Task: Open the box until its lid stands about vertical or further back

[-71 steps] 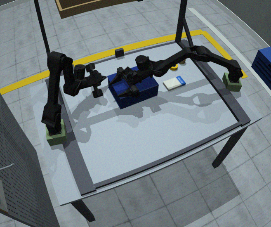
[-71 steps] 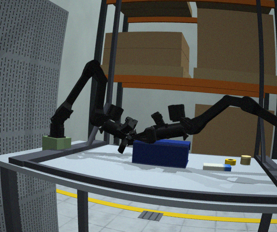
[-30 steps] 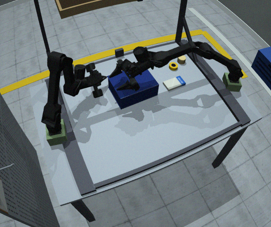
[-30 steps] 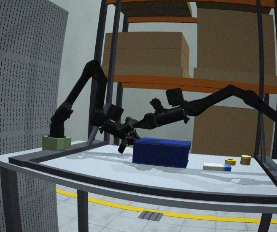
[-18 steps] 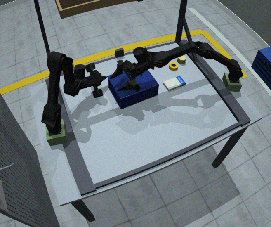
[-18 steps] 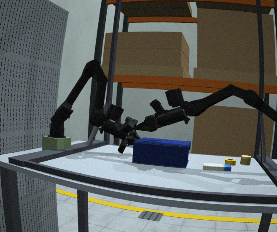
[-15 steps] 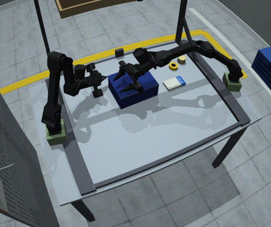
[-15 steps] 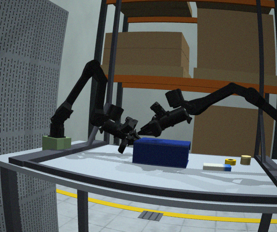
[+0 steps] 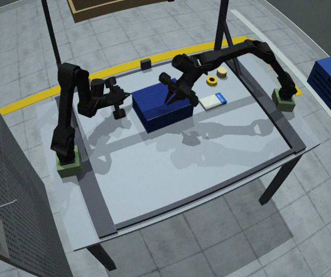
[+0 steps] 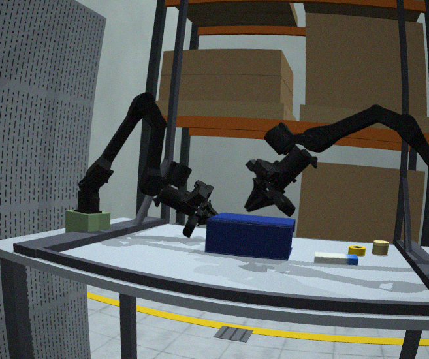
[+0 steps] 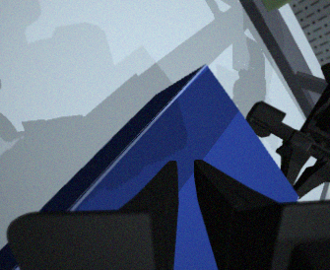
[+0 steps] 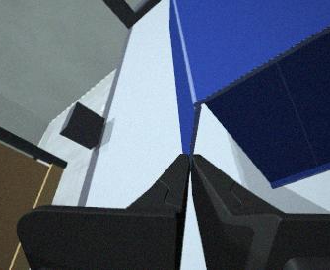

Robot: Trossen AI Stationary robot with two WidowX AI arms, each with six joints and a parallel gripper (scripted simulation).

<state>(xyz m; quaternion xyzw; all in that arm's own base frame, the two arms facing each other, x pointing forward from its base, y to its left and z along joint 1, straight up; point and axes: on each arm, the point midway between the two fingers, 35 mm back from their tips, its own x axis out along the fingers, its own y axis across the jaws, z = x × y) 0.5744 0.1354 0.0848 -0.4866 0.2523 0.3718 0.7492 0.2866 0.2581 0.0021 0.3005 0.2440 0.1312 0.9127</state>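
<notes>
My right hand is 2 cm past the lid flap and 14 cm to the right of it. Also, from my right hand: yellow ring 1 cm behind, 45 cm to the left, 6 cm below; tan cylinder 5 cm behind, 53 cm to the left, 4 cm below.
</notes>
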